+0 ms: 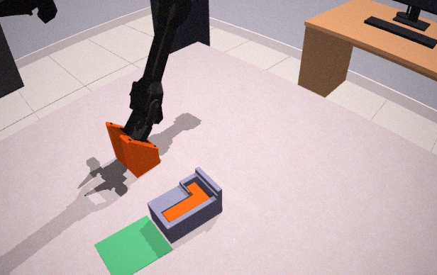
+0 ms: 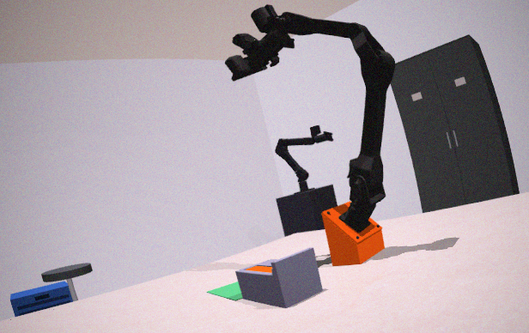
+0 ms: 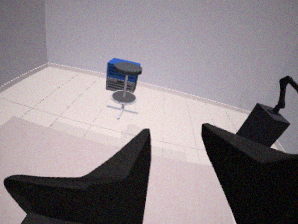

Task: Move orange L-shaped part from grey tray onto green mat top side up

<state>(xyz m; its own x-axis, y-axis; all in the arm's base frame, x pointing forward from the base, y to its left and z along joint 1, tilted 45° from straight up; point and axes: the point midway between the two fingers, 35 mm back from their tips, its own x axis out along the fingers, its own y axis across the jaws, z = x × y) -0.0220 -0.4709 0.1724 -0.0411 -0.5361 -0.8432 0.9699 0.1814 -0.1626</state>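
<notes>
My gripper tip is now 490 mm above the orange L-shaped part, 230 mm short of it and 210 mm to the right of it. Also, from my gripper tip: green mat 550 mm below, 200 mm ahead, 50 mm to the left.
</notes>
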